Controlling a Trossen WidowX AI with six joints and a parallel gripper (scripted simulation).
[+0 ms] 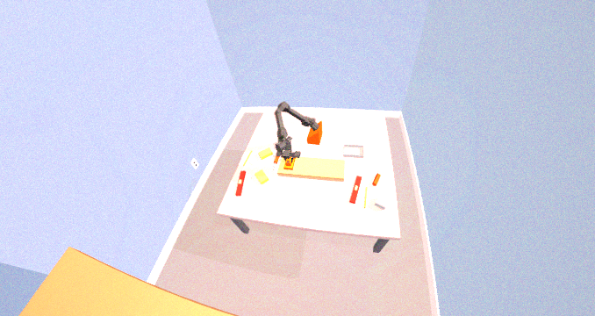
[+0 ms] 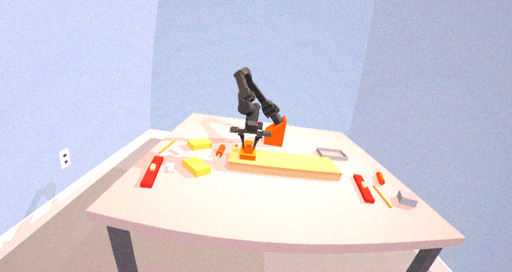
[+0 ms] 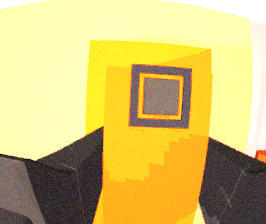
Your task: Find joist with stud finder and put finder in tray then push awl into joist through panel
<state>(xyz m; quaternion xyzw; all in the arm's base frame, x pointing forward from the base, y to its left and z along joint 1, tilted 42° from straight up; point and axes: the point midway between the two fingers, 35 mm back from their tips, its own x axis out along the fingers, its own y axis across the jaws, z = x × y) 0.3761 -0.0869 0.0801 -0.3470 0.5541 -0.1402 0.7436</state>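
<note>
The grey-rimmed tray is 300 mm behind my gripper tip, 460 mm to the left of it and 50 mm below it. The rest, counted from my gripper tip: stud finder (10 mm ahead, 20 mm above); then grey bracket (130 mm ahead, 740 mm to the left, 50 mm below).
</note>
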